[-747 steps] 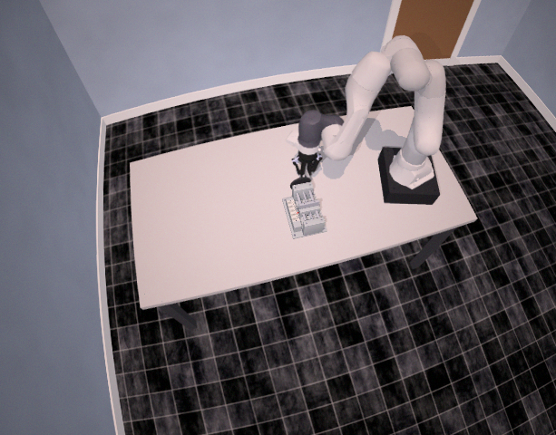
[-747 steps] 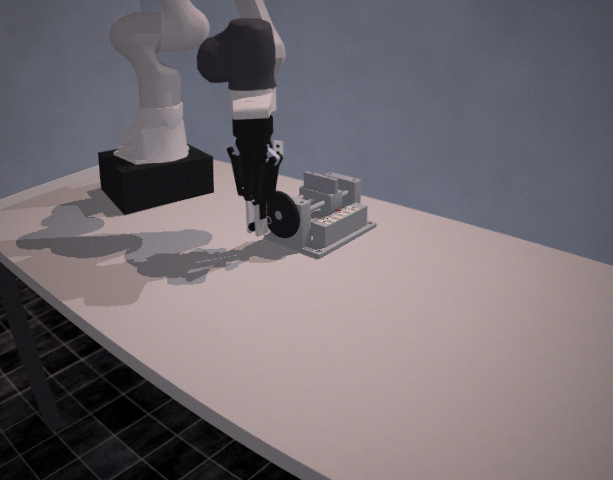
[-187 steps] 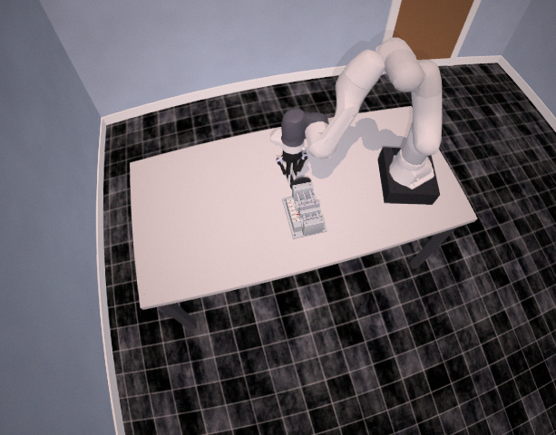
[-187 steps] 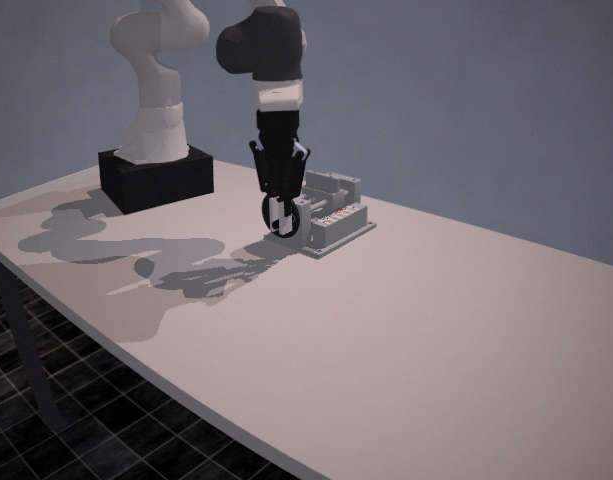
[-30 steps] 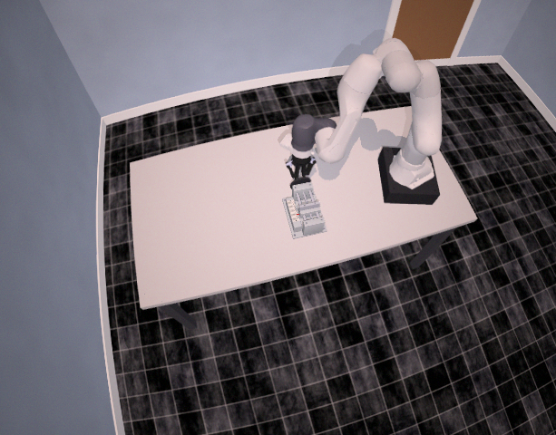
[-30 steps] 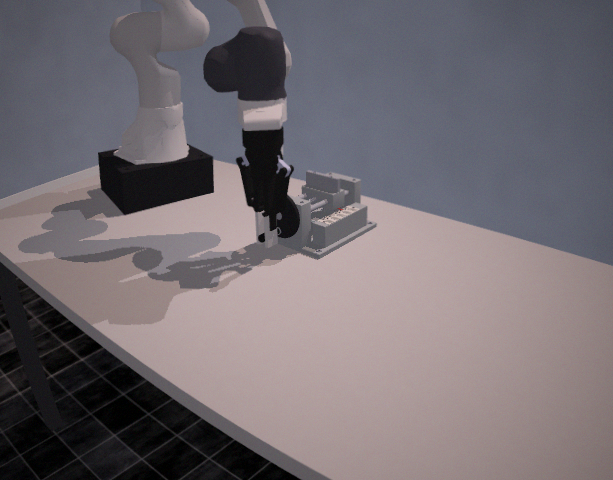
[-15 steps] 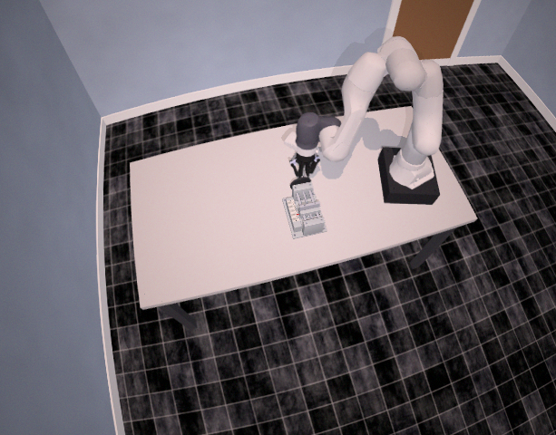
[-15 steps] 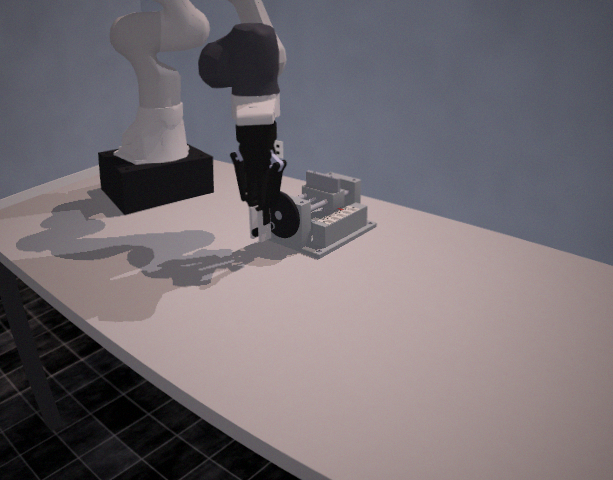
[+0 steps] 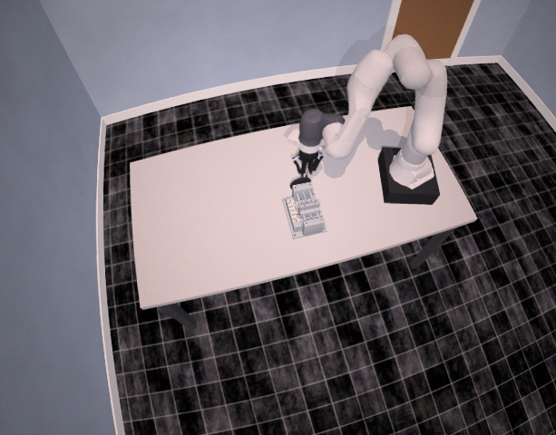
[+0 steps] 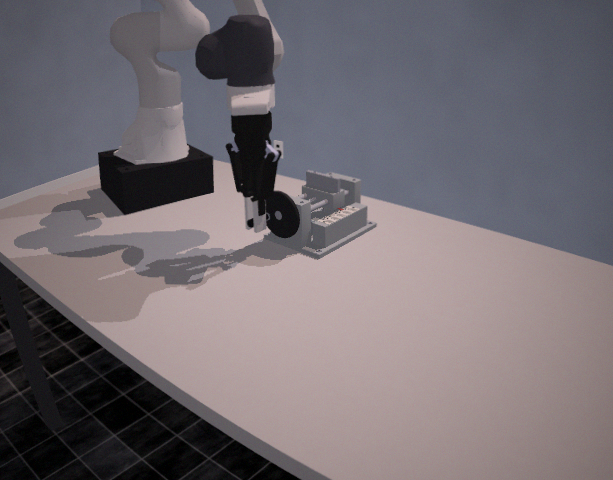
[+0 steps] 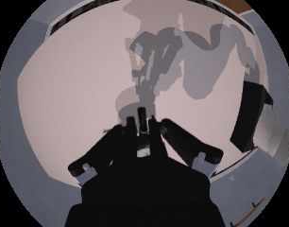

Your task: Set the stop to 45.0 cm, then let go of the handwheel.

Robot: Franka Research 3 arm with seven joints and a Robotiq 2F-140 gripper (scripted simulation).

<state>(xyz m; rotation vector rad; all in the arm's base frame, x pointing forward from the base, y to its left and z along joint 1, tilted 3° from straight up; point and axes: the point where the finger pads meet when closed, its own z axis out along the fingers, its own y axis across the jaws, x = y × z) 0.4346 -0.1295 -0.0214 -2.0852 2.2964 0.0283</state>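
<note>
My hand is 20 mm to the right of the black handwheel, 10 mm short of it and 10 mm above it. Round my hand: grey stop fixture 160 mm to the left, 60 mm ahead, 10 mm above.
</note>
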